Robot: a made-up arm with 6 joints.
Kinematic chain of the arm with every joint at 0, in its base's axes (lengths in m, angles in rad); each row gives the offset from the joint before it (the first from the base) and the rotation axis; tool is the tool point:
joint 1: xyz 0 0 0.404 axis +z
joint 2: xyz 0 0 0 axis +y
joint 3: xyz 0 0 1.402 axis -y
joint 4: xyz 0 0 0 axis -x
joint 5: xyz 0.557 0 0 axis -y
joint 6: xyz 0 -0.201 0 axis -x
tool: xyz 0 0 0
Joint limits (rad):
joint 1: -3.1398..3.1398
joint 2: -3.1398..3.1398
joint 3: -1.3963..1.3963
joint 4: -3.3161..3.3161
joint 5: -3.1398..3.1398
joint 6: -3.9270..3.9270
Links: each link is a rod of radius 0.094 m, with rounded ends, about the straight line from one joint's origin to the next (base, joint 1, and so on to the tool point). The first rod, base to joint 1, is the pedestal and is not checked.
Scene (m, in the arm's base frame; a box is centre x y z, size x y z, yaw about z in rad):
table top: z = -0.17
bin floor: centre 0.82 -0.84 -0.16 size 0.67 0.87 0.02 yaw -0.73
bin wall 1: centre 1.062 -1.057 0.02 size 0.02 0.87 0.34 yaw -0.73
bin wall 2: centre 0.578 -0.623 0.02 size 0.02 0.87 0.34 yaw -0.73
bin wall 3: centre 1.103 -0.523 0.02 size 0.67 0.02 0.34 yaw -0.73
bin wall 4: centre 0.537 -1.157 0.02 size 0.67 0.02 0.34 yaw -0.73
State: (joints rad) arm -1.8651 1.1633 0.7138 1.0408 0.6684 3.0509
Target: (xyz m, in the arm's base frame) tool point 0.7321 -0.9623 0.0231
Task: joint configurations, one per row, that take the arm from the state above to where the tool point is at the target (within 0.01 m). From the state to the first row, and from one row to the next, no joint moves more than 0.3 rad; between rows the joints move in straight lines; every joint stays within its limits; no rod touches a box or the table.
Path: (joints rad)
1: -1.6910 1.1570 0.4559 1.0216 0.6684 3.0509
2: -1.5168 1.1506 0.1980 1.0025 0.6684 3.0509
3: -1.3427 1.1443 -0.0599 0.9833 0.6684 3.0509
4: -1.1686 1.1379 -0.3178 0.9641 0.6684 3.0509
5: -0.9945 1.1316 -0.5757 0.9450 0.6684 3.0509
6: -0.8203 1.1252 -0.8336 0.9258 0.6684 3.0509
7: -0.8220 1.2879 -0.7850 0.9384 0.6684 3.0509
8: -0.8237 1.4505 -0.7365 0.9510 0.6684 3.0509

